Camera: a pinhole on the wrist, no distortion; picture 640 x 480 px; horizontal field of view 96.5 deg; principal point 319.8 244.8 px. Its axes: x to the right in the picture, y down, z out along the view. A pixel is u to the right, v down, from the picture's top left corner.
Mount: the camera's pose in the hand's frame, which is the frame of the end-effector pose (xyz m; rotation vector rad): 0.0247 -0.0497 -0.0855 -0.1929 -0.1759 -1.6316
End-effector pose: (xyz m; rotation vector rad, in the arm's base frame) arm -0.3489 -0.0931 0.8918 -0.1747 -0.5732 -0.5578
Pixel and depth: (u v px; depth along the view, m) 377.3 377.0 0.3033
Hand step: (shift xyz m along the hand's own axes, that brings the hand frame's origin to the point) 0.1663 -0.0489 0.2233
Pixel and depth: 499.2 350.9 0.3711
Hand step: 0.1536 -0.2001 0.3290
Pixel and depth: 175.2 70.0 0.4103
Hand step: -0.2043 0.2637 0.2665
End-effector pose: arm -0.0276 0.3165 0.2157 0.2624 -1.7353 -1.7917
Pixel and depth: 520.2 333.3 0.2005
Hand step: 0.0810 -0.1444 0.1419
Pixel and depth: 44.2 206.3 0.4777
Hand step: 0.0001 0.5121 0.2731
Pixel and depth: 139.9 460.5 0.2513
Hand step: 0.2293 0.1486 0.1220
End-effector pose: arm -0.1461 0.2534 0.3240 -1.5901 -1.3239 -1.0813
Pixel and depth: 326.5 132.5 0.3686
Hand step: -0.1136 0.0367 0.2755
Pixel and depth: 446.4 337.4 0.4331
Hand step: 0.1600 -0.1461 0.3798
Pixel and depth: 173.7 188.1 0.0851
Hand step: 0.0123 0.0133 -0.0127
